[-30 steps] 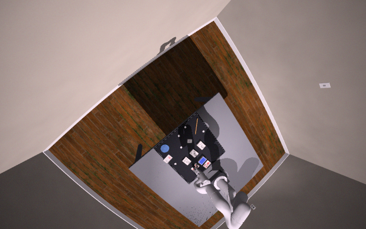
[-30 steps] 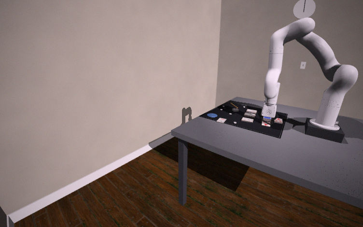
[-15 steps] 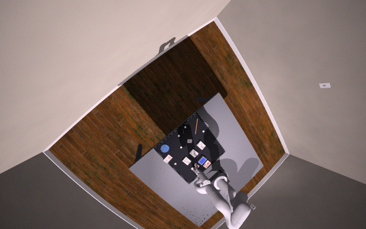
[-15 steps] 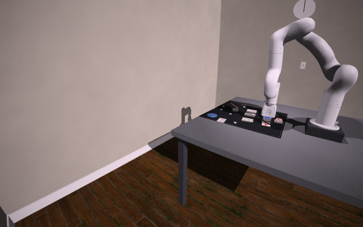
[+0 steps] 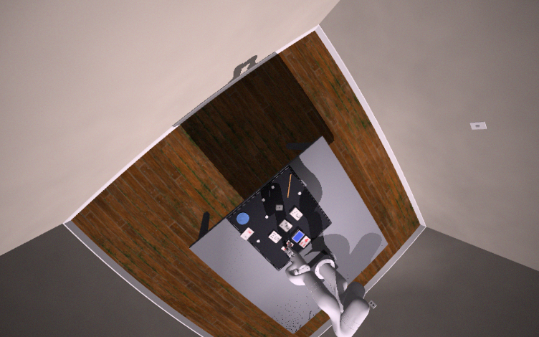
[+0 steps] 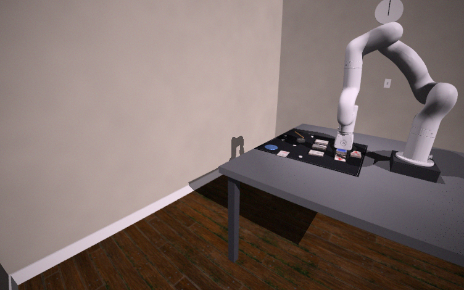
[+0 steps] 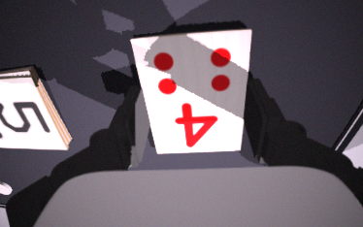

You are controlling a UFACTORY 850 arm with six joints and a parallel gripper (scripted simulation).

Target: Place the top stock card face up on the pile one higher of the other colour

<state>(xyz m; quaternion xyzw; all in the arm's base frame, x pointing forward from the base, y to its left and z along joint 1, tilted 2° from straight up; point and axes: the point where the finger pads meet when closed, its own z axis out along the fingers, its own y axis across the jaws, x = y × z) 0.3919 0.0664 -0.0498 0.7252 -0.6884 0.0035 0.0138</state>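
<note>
The black 5 lies 15 cm ahead of my hand, 1 cm to the left of it and 1 cm below it. From my hand the other things lie so: red 4: 9 cm behind, 12 cm to the right, 1 cm below; red 4 card: 1 cm below; black 2: 15 cm ahead, 11 cm to the right.
</note>
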